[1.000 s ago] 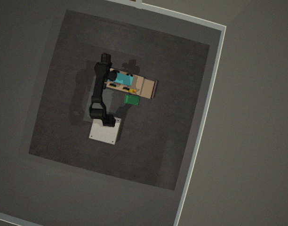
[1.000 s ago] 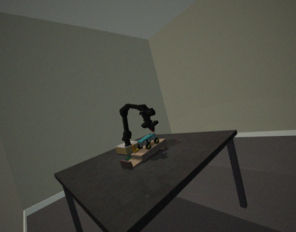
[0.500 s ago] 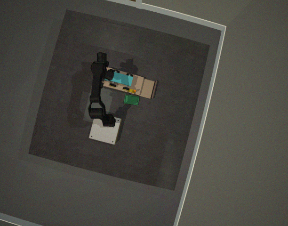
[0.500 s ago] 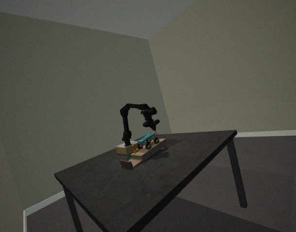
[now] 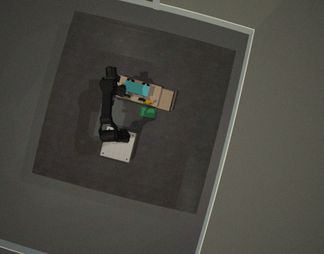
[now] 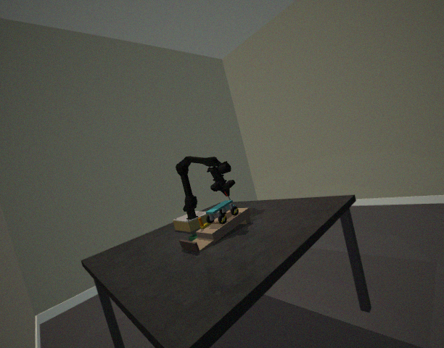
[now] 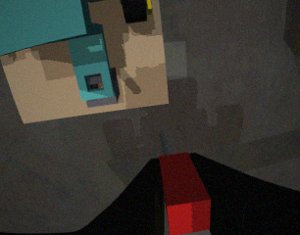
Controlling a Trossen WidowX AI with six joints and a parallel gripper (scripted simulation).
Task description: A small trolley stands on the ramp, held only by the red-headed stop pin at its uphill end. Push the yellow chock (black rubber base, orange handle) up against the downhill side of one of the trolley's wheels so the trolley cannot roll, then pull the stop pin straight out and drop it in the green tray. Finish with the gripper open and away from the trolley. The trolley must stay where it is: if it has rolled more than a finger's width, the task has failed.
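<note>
Now: the yellow chock 240 mm to the right of my gripper tip, 100 mm below it and 20 mm ahead of it. From my gripper tip the other things lie so: red-headed stop pin: right at my gripper tip; then teal trolley: 130 mm to the right, 70 mm below, 70 mm ahead; then raised end wall: 400 mm to the right, 150 mm below, 90 mm ahead.
</note>
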